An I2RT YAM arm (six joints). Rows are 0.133 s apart.
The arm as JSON. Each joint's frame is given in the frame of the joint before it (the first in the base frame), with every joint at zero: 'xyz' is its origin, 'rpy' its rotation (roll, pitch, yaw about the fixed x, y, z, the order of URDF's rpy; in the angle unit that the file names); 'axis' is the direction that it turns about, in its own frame. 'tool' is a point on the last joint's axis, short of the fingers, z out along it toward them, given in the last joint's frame.
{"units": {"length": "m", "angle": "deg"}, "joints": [
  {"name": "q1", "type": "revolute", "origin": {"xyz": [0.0, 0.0, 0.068], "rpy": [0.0, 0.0, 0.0]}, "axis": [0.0, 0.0, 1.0]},
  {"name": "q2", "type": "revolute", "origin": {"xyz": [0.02, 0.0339, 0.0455], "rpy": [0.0, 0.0, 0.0]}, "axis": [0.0, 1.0, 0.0]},
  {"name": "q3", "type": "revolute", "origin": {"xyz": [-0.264, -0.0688, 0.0], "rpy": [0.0, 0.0, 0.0]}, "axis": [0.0, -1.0, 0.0]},
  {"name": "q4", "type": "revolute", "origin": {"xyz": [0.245, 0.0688, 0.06], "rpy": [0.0, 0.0, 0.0]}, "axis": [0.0, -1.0, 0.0]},
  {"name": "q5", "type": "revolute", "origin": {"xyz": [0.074, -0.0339, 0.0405], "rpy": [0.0, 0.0, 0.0]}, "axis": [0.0, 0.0, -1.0]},
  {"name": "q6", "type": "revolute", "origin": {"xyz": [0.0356, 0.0, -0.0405], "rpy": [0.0, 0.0, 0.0]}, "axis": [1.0, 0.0, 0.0]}
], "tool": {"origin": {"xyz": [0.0, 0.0, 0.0], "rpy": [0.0, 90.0, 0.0]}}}
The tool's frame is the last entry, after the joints.
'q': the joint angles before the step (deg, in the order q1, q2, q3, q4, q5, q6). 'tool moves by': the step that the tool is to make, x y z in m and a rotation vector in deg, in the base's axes. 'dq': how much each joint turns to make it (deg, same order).
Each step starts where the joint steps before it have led.
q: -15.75, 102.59, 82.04, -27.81, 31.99, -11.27
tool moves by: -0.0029, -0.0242, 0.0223, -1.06, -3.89, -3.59
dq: -3.43, -0.21, 3.71, -0.04, 0.00, 0.26
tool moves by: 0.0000, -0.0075, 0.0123, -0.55, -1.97, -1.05
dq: -1.01, 0.02, 2.24, -0.26, -0.07, 0.16
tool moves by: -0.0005, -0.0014, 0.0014, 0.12, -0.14, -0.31
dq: -0.21, 0.02, 0.35, -0.36, -0.04, 0.22
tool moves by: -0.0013, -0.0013, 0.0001, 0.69, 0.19, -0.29
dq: -0.26, 0.02, 0.28, -0.95, -0.38, 0.52
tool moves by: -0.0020, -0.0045, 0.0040, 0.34, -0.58, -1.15
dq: -0.70, 0.00, 0.91, -0.92, -0.03, 0.81
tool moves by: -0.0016, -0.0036, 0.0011, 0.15, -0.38, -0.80
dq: -0.56, -0.01, 0.21, -0.15, -0.01, 0.43
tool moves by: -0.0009, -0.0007, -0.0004, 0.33, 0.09, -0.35
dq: -0.14, 0.00, 0.03, -0.45, -0.04, 0.40
